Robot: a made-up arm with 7 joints. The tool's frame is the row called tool.
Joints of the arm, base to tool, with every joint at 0 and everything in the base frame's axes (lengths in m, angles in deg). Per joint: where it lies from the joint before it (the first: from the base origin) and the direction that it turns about. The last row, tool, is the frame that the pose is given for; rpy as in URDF.
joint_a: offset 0 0 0.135 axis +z
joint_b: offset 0 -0.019 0.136 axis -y
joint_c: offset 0 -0.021 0.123 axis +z
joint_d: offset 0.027 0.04 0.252 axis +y
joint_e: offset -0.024 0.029 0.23 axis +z
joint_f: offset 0 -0.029 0.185 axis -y
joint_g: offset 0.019 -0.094 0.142 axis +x
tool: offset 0 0 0 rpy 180 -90 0
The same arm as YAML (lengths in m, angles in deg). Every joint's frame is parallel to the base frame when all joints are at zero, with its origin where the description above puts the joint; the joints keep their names.
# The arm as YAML. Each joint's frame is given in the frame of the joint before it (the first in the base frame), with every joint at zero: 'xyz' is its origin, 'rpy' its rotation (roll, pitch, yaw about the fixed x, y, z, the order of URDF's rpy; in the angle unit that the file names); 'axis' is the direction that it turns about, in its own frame. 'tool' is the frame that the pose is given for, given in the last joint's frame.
units:
  length: m
  angle: deg
joints:
  - name: joint_a
    type: revolute
    origin:
      xyz: [0.0, 0.0, 0.135]
      rpy: [0.0, 0.0, 0.0]
    axis: [0.0, 0.0, 1.0]
  - name: joint_b
    type: revolute
    origin:
      xyz: [0.0, -0.019, 0.136]
      rpy: [0.0, 0.0, 0.0]
    axis: [0.0, -1.0, 0.0]
  - name: joint_c
    type: revolute
    origin:
      xyz: [0.0, -0.021, 0.123]
      rpy: [0.0, 0.0, 0.0]
    axis: [0.0, 0.0, 1.0]
  - name: joint_d
    type: revolute
    origin:
      xyz: [0.027, 0.04, 0.252]
      rpy: [0.0, 0.0, 0.0]
    axis: [0.0, 1.0, 0.0]
  - name: joint_e
    type: revolute
    origin:
      xyz: [-0.024, 0.029, 0.23]
      rpy: [0.0, 0.0, 0.0]
    axis: [0.0, 0.0, 1.0]
  - name: joint_f
    type: revolute
    origin:
      xyz: [0.0, -0.029, 0.185]
      rpy: [0.0, 0.0, 0.0]
    axis: [0.0, -1.0, 0.0]
  - name: joint_g
    type: revolute
    origin:
      xyz: [0.019, -0.094, 0.142]
      rpy: [0.0, 0.0, 0.0]
    axis: [1.0, 0.0, 0.0]
tool:
  origin:
    xyz: [0.0, 0.0, 0.0]
    rpy: [180.0, -90.0, 0.0]

